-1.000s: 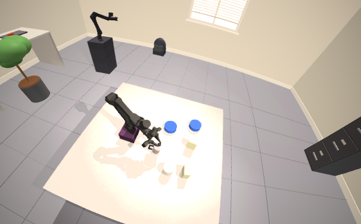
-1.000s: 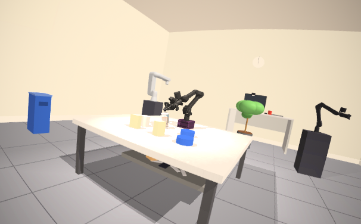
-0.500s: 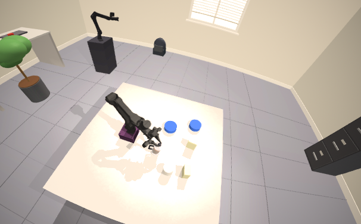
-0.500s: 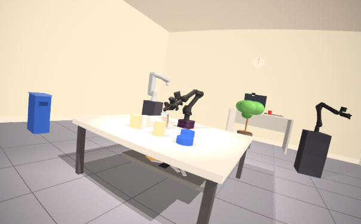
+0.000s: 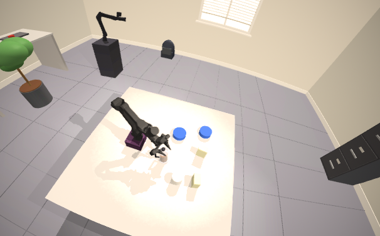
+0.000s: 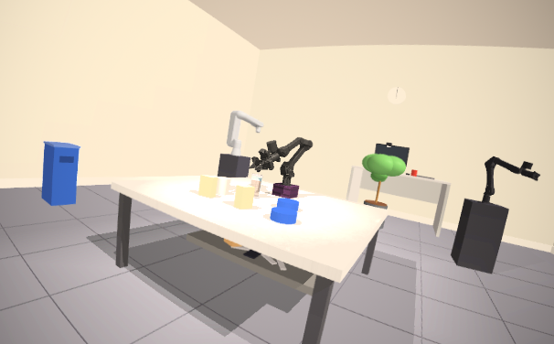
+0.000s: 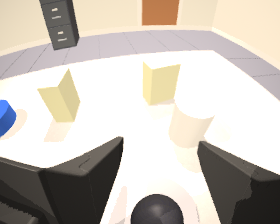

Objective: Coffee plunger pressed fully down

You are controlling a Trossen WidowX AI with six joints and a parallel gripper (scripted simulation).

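My gripper tip is 9 cm above the coffee press, 5 cm past it and 1 cm to the right of it. Also, from my gripper tip: white cup 13 cm to the right, 12 cm below, 10 cm ahead.
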